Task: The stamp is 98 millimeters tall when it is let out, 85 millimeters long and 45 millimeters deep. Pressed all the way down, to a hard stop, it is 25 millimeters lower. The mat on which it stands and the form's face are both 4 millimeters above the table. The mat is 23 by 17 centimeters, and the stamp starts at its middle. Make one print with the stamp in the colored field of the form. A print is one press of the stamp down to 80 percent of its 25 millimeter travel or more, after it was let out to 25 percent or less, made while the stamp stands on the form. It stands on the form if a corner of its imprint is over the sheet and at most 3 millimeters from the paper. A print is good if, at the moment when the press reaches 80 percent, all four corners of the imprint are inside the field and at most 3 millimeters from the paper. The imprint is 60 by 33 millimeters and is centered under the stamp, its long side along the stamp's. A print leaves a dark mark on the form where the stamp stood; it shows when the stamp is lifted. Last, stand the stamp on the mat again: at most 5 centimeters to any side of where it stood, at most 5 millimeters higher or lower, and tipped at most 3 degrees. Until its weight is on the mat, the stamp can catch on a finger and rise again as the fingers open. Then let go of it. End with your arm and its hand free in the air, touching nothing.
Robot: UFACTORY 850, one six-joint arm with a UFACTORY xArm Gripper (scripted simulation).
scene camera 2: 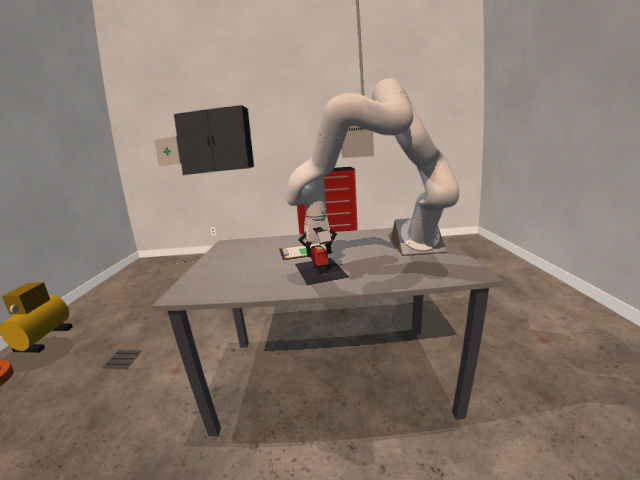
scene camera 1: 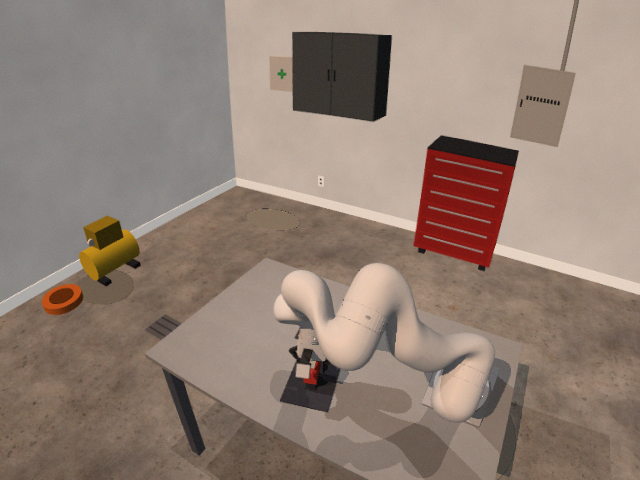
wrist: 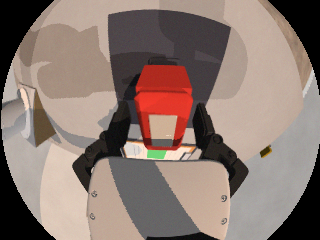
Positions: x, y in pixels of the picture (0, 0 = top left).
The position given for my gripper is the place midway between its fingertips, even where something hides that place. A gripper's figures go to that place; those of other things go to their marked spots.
My gripper point(wrist: 162, 110) is 0.13 m from the lens. A red stamp point(wrist: 163, 102) is 0.08 m from the lens. A dark mat point(wrist: 200, 43) is 0.17 m from the lens. A form point(wrist: 134, 148) is 0.38 m from the lens. The marked spots on the dark mat and the form are 0.33 m apart.
